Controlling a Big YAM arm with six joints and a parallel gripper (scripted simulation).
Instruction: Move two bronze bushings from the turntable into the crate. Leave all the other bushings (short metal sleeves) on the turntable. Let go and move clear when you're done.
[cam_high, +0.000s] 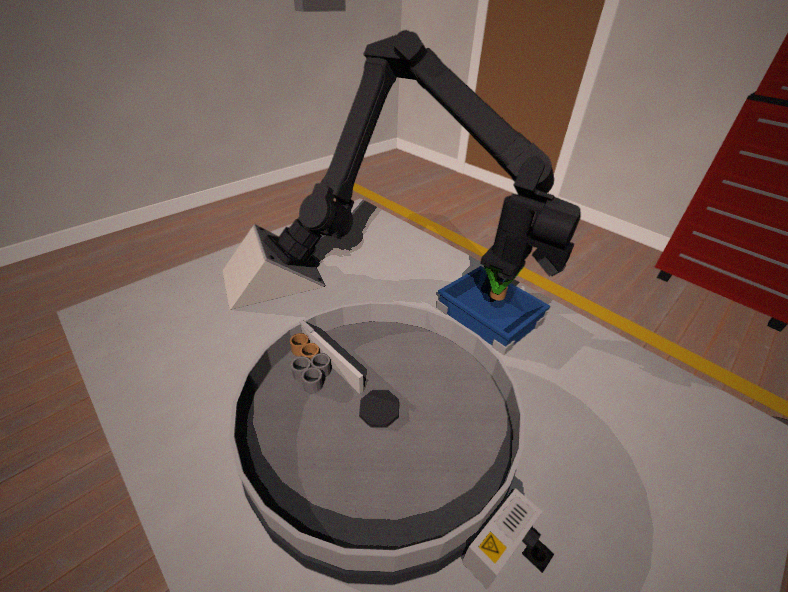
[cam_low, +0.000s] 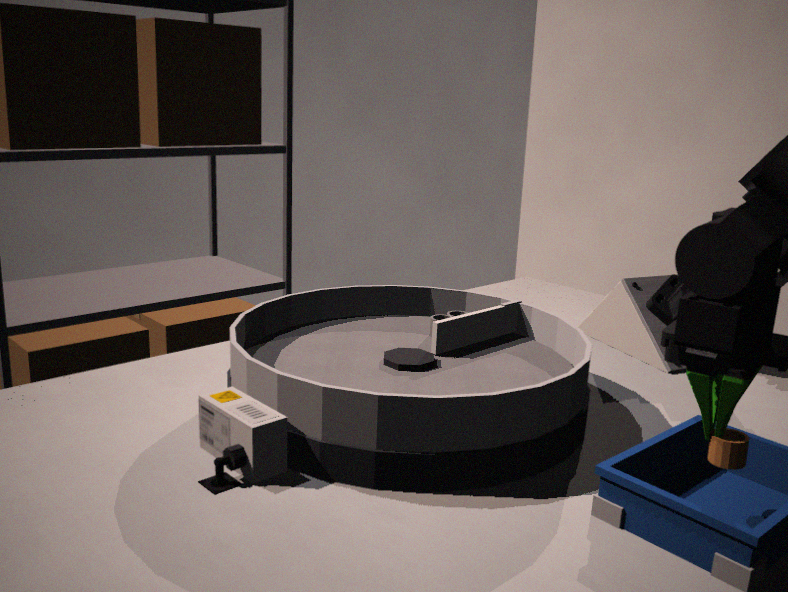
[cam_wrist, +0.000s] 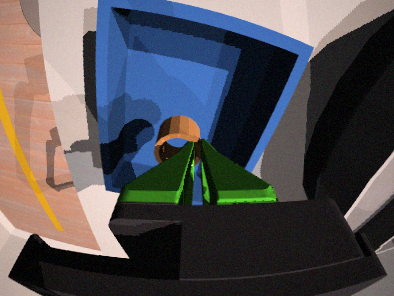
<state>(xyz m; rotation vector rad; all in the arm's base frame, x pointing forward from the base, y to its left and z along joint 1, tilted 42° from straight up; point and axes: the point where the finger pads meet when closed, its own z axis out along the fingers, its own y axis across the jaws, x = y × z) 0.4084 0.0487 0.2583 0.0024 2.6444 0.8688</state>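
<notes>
My gripper is now 6 cm above the blue crate, 1 cm to the right of it and 1 cm past it. The rest, counted from my hand: turntable 36 cm to the right, 3 cm below.
</notes>
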